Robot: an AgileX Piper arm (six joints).
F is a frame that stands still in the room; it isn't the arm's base.
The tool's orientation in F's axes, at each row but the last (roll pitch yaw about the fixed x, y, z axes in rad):
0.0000, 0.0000, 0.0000
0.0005, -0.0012, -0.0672
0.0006, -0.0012, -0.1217
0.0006, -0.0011, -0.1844
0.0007, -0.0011, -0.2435
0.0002, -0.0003, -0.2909
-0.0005, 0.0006, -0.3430
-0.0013, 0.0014, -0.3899
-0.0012, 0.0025, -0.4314
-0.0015, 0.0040, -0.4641
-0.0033, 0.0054, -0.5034
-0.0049, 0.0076, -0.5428
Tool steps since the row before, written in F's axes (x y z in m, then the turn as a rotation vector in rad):
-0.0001, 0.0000, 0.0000, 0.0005, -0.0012, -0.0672
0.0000, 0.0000, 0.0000, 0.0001, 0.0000, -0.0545
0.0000, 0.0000, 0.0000, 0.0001, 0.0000, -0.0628
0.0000, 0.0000, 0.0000, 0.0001, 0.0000, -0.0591
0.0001, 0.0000, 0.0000, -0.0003, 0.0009, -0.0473
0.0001, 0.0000, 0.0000, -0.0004, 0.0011, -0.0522
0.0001, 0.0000, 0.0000, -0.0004, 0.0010, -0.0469
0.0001, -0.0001, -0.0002, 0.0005, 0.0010, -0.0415
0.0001, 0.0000, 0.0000, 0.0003, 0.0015, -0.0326
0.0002, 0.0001, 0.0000, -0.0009, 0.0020, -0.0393
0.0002, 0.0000, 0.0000, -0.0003, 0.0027, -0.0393
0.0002, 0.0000, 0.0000, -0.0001, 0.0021, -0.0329
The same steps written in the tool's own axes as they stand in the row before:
-0.0001, 0.0000, 0.0000, 0.0005, -0.0012, -0.0672
0.0000, 0.0000, 0.0000, 0.0000, 0.0000, -0.0545
0.0000, 0.0000, 0.0000, 0.0000, 0.0000, -0.0628
0.0000, 0.0000, 0.0000, 0.0000, 0.0000, -0.0591
0.0001, 0.0000, 0.0000, -0.0006, 0.0008, -0.0473
0.0001, 0.0000, 0.0000, -0.0007, 0.0009, -0.0522
0.0001, 0.0000, 0.0000, -0.0007, 0.0008, -0.0469
0.0001, -0.0001, -0.0002, 0.0001, 0.0012, -0.0415
0.0001, 0.0000, 0.0000, -0.0003, 0.0015, -0.0326
0.0001, 0.0002, 0.0000, -0.0015, 0.0014, -0.0393
0.0002, 0.0001, 0.0000, -0.0014, 0.0024, -0.0393
0.0002, 0.0001, 0.0000, -0.0009, 0.0019, -0.0329

